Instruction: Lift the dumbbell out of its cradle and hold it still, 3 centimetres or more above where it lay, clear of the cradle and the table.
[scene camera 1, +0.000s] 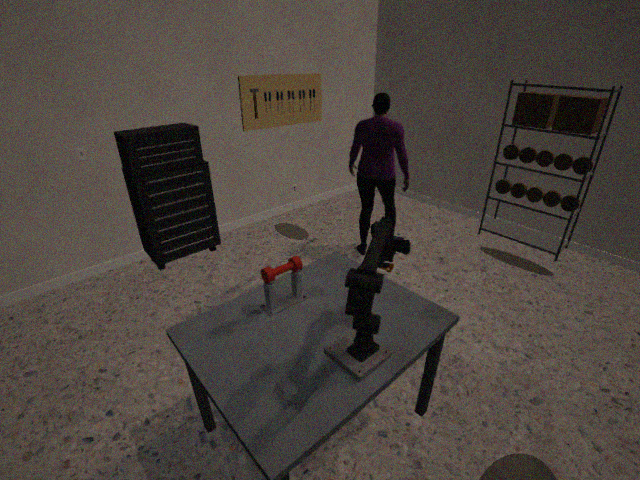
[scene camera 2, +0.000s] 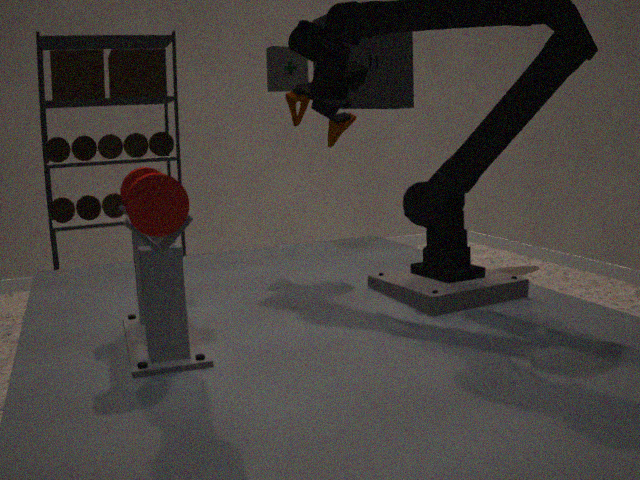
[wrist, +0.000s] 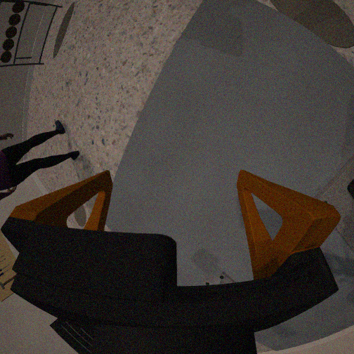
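Where they show: gripper, fingertip midpoint: (scene camera 1: 391, 262) (scene camera 2: 313, 135); arm's base, origin of the base link: (scene camera 1: 363, 350) (scene camera 2: 447, 274).
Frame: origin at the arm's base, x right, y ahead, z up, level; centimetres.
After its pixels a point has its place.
Note:
The red dumbbell (scene camera 1: 281, 268) {z 19.0, x -3.8, y 49.9 cm} (scene camera 2: 157, 204) {z 17.7, x -12.6, y 51.7 cm} lies level in the grey cradle (scene camera 1: 267, 298) {z 4.5, x -12.3, y 51.5 cm} (scene camera 2: 162, 304) {z 5.6, x -12.3, y 52.0 cm}, its ends resting on top of two upright posts. In scene camera 2 its near end hides most of the bar. My gripper (scene camera 1: 387, 267) {z 24.8, x 30.8, y 11.7 cm} (scene camera 2: 313, 135) {z 24.8, x 30.8, y 11.7 cm} (wrist: 174, 177) is open and empty, with its orange fingers wide apart. It hangs above the table (scene camera 1: 242, 372) {z -2.7, x -42.7, y 26.2 cm} (scene camera 2: 336, 413) {z -2.6, x -32.3, y 38.6 cm} (wrist: 225, 100), higher than the dumbbell and off to its side, towards the arm's base; the two are well apart. The dumbbell is not seen between the fingers in the wrist view.
The arm's base plate (scene camera 1: 356, 361) {z 0.4, x -6.9, y -2.5 cm} (scene camera 2: 434, 302) {z -0.4, x -11.6, y 11.3 cm} is bolted to the table. Beyond the table, a person in purple (scene camera 1: 379, 149) stands on the floor, and a shelf rack (scene camera 1: 503, 118) (scene camera 2: 105, 42) and a dark tool cabinet (scene camera 1: 170, 191) stand by the walls.

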